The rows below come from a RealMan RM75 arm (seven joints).
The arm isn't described. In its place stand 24 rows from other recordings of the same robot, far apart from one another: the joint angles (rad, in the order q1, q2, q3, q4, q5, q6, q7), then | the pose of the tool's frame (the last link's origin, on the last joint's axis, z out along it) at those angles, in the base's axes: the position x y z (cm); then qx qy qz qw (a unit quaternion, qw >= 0).
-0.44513 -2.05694 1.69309 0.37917 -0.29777 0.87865 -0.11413 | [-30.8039 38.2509 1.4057 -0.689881 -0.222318 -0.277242 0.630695]
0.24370 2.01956 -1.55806 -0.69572 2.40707 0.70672 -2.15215 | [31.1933 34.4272 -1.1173 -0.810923 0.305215 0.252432 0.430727]
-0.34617 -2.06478 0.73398 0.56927 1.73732 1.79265 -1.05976 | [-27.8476 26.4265 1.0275 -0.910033 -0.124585 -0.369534 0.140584]
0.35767 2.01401 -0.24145 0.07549 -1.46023 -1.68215 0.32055 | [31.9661 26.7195 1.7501 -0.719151 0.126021 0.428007 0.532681]
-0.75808 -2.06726 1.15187 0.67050 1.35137 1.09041 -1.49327 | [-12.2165 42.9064 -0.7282 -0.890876 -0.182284 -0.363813 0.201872]
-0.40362 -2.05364 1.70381 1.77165 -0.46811 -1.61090 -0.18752 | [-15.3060 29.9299 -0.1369 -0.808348 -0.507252 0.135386 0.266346]
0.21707 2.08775 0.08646 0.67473 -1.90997 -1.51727 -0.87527 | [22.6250 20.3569 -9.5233 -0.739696 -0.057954 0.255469 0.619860]
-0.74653 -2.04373 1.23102 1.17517 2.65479 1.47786 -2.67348 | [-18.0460 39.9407 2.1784 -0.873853 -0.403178 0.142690 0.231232]
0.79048 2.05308 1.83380 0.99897 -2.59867 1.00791 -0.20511 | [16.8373 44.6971 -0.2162 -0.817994 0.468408 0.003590 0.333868]
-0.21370 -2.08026 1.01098 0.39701 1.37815 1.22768 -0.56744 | [-35.3533 25.6454 -3.6731 -0.902264 -0.133236 -0.192256 0.362223]
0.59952 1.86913 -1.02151 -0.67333 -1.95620 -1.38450 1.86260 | [27.0852 37.7533 4.7119 -0.922872 0.343306 0.105467 0.139013]
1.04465 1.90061 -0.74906 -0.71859 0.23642 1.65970 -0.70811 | [19.9108 42.5555 7.5369 -0.854056 0.459250 -0.193353 0.149308]
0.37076 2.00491 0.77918 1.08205 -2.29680 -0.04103 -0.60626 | [18.6441 31.2798 -13.5660 -0.928481 0.102932 0.092377 0.344667]
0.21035 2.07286 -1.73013 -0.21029 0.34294 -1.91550 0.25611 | [30.7039 23.2973 7.1591 -0.542230 0.019239 0.511419 0.666383]
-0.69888 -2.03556 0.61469 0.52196 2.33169 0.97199 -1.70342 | [-30.6870 40.5609 0.3986 -0.876417 -0.370011 -0.061742 0.301950]
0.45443 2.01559 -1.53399 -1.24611 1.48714 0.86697 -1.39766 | [12.8391 38.3535 -0.4245 -0.939940 0.082021 0.204192 0.260944]
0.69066 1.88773 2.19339 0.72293 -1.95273 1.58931 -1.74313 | [21.5092 38.0988 5.1779 -0.985948 0.055284 0.129409 0.090016]
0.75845 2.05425 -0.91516 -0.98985 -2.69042 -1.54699 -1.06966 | [22.9883 38.7715 3.0585 0.290303 0.935100 0.142917 0.144520]
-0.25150 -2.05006 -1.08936 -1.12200 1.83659 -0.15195 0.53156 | [-21.5317 33.3499 -9.6375 -0.795091 -0.460246 -0.204829 0.337712]
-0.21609 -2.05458 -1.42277 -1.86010 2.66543 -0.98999 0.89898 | [-12.9856 33.1579 2.3612 -0.919059 0.021794 0.071422 0.386980]
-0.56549 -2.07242 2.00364 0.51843 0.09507 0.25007 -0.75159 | [-26.6798 38.6974 -9.7850 -0.821495 -0.367582 -0.140007 0.412827]
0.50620 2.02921 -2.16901 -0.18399 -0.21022 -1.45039 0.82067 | [24.3828 28.5122 -7.2877 -0.878355 0.196598 0.409364 0.149208]
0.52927 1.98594 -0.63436 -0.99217 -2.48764 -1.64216 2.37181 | [30.8327 33.3893 8.4612 -0.794769 0.583283 0.038061 0.163326]
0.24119 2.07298 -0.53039 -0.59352 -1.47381 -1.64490 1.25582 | [32.3419 27.0606 7.1115 -0.778778 0.266804 0.454559 0.340143]
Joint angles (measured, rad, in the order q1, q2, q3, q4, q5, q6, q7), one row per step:
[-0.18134, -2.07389, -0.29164, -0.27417, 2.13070, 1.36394, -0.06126]
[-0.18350, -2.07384, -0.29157, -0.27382, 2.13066, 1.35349, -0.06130]
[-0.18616, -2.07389, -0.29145, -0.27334, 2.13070, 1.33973, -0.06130]
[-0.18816, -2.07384, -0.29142, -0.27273, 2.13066, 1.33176, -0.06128]
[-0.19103, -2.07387, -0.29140, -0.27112, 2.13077, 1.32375, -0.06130]
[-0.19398, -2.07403, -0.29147, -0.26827, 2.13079, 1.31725, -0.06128]
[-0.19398, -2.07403, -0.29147, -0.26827, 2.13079, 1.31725, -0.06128]
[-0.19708, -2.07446, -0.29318, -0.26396, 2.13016, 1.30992, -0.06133]
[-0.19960, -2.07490, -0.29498, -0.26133, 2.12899, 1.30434, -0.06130]
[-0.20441, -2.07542, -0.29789, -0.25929, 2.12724, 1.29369, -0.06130]
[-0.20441, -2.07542, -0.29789, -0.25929, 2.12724, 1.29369, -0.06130]
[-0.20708, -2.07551, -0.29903, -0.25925, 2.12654, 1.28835, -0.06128]
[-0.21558, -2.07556, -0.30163, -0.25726, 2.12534, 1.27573, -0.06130]
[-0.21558, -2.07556, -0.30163, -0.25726, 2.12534, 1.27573, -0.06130]
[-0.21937, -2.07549, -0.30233, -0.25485, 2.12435, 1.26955, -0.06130]
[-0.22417, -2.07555, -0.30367, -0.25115, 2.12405, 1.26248, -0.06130]
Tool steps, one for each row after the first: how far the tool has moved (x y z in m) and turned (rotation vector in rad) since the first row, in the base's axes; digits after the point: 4 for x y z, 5 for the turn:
[-0.0008, 0.0007, -0.0009, -0.00619, 0.00441, 0.00533]
[-0.0018, 0.0016, -0.0022, -0.01442, 0.01020, 0.01245]
[-0.0024, 0.0022, -0.0028, -0.01907, 0.01397, 0.01625]
[-0.0030, 0.0031, -0.0034, -0.02378, 0.01865, 0.01940]
[-0.0037, 0.0040, -0.0037, -0.02739, 0.02382, 0.02182]
[-0.0037, 0.0040, -0.0037, -0.02739, 0.02382, 0.02182]
[-0.0048, 0.0051, -0.0037, -0.02962, 0.02994, 0.02636]
[-0.0055, 0.0061, -0.0037, -0.03044, 0.03365, 0.03020]
[-0.0063, 0.0080, -0.0041, -0.03291, 0.03832, 0.03617]
[-0.0063, 0.0080, -0.0041, -0.03291, 0.03832, 0.03617]
[-0.0064, 0.0091, -0.0043, -0.03455, 0.04000, 0.03836]
[-0.0066, 0.0122, -0.0048, -0.03860, 0.04605, 0.04155]
[-0.0066, 0.0122, -0.0048, -0.03860, 0.04605, 0.04155]
[-0.0071, 0.0135, -0.0048, -0.04065, 0.05049, 0.04389]
[-0.0077, 0.0151, -0.0047, -0.04301, 0.05644, 0.04607]

